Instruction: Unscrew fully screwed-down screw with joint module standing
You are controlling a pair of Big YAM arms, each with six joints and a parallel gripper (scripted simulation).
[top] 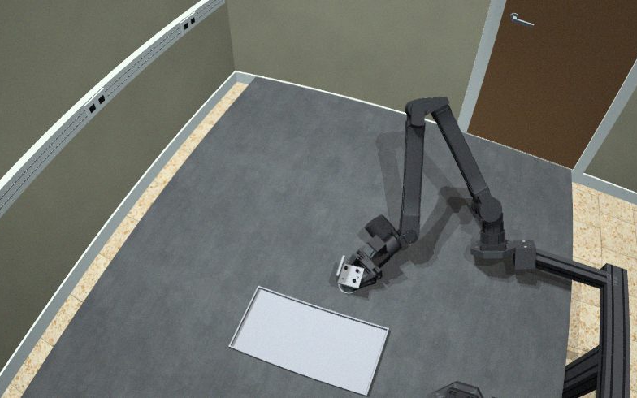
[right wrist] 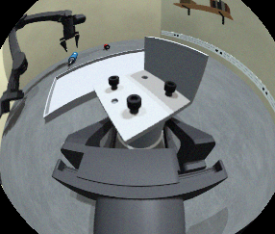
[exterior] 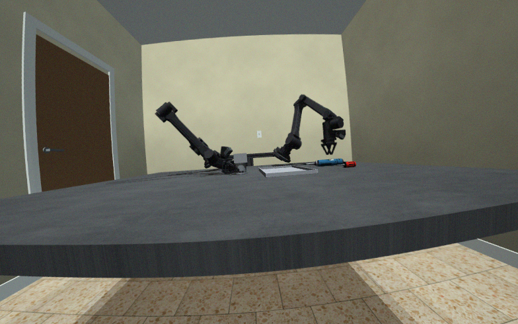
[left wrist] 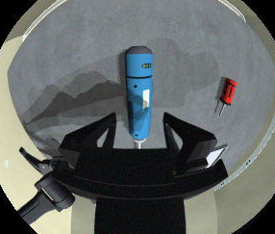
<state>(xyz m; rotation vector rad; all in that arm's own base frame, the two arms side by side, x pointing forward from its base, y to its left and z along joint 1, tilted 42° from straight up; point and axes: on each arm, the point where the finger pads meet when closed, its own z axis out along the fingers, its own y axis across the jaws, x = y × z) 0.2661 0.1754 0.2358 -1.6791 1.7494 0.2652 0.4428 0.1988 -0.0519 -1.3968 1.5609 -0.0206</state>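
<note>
The grey bracket is 5 cm above my right hand. Also, from my right hand: flat white tray (4 cm ahead, 22 cm to the left, 2 cm below); then red-handled screwdriver (10 cm ahead, 55 cm to the left, 1 cm below).
</note>
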